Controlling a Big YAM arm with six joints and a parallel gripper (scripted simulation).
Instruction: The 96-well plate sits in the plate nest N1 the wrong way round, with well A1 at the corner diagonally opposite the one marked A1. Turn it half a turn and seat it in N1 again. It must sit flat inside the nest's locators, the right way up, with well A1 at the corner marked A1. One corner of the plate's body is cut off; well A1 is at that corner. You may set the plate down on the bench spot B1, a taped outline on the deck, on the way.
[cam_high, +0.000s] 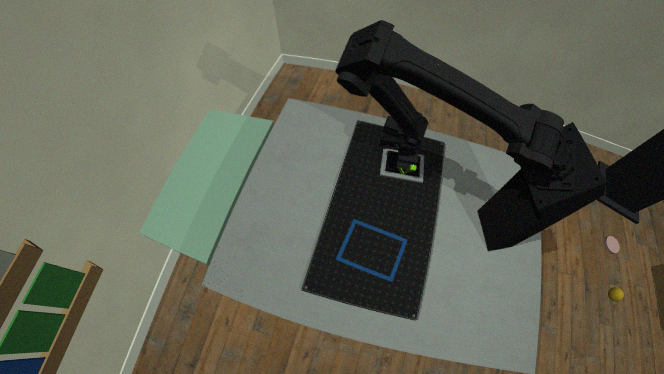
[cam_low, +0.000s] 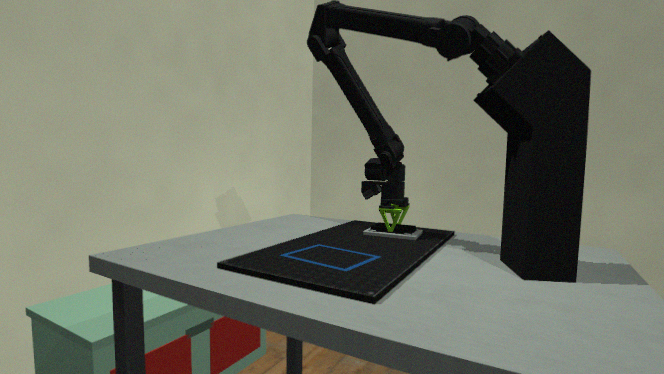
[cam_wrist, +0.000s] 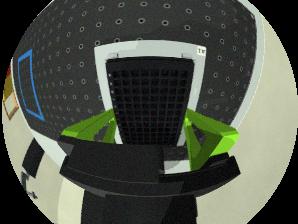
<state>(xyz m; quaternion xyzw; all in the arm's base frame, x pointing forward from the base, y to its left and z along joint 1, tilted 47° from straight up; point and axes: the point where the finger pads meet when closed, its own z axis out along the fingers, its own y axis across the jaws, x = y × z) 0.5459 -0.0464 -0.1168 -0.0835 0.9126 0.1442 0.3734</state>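
The black 96-well plate is right at my hand. From my hand the other things lie so: plate nest N1: 20 mm below; then A1 mark: 90 mm ahead, 20 mm to the right, 10 mm below.
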